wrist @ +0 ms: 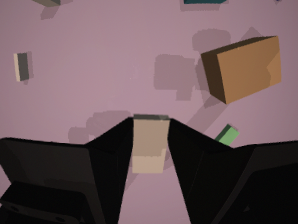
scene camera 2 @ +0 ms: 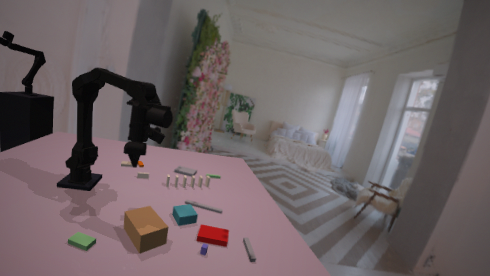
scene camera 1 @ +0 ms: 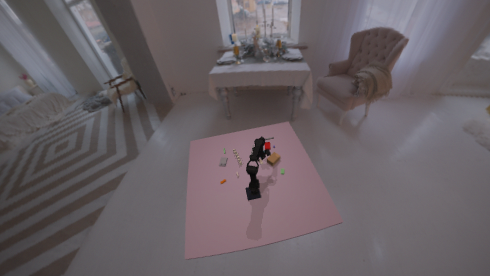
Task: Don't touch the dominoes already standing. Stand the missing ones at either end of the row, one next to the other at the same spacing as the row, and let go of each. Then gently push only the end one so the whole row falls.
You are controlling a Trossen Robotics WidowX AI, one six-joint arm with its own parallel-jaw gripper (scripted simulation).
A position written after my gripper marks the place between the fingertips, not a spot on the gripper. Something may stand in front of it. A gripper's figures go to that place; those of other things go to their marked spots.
Scene:
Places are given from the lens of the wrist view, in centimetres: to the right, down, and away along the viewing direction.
my gripper [wrist: 150,123]: 0, 1, 10
beige domino [wrist: 150,131]: 0, 2, 10

